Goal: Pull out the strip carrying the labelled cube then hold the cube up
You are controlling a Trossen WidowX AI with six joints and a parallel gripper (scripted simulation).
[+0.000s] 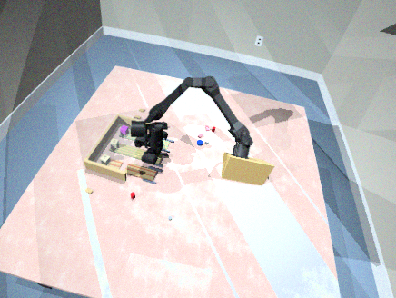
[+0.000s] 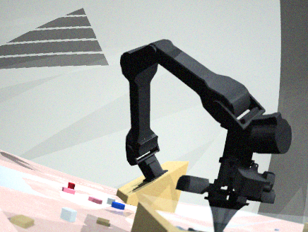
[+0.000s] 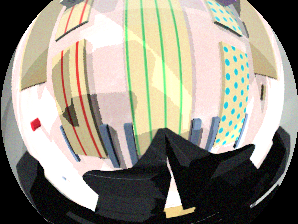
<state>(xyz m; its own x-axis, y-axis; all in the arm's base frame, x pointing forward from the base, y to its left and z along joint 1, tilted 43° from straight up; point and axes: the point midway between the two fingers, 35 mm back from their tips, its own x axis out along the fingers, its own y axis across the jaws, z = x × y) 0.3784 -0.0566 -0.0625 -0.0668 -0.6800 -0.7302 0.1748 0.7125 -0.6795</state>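
My gripper tip is now 90 mm short of the green-striped strip and 20 mm to the left of it. Round my gripper tip: dotted strip: 100 mm to the right, 10 mm ahead; orange-striped strip: 90 mm to the left, 50 mm ahead; blue puck: 210 mm behind, 140 mm to the right.
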